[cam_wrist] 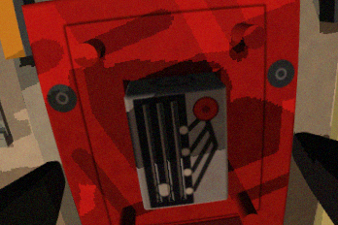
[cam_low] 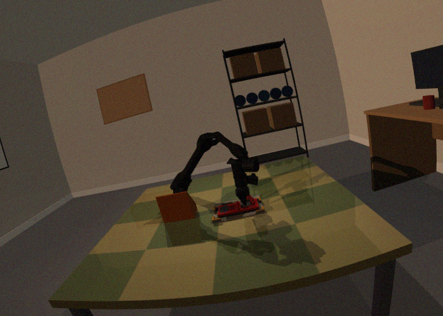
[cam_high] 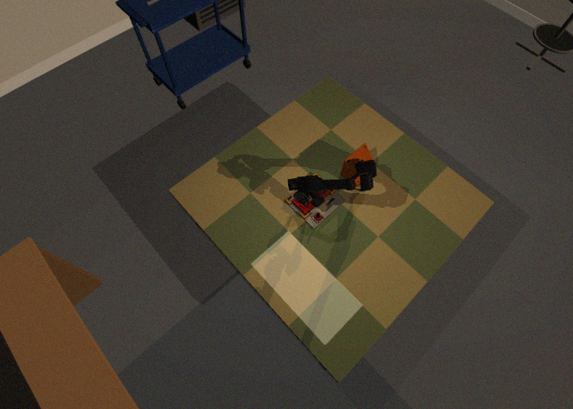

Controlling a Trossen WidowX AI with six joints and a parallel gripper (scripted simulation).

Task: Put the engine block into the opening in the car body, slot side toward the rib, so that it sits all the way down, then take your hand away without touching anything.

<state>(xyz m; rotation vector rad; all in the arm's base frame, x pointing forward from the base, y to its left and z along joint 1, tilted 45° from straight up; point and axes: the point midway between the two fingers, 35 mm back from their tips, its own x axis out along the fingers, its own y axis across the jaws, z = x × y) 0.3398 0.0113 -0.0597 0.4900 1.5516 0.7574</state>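
My gripper tip is 20 mm above the grey engine block. The rest, counted from my gripper tip: pale base plate: 40 mm behind, 10 mm to the left, 30 mm below.
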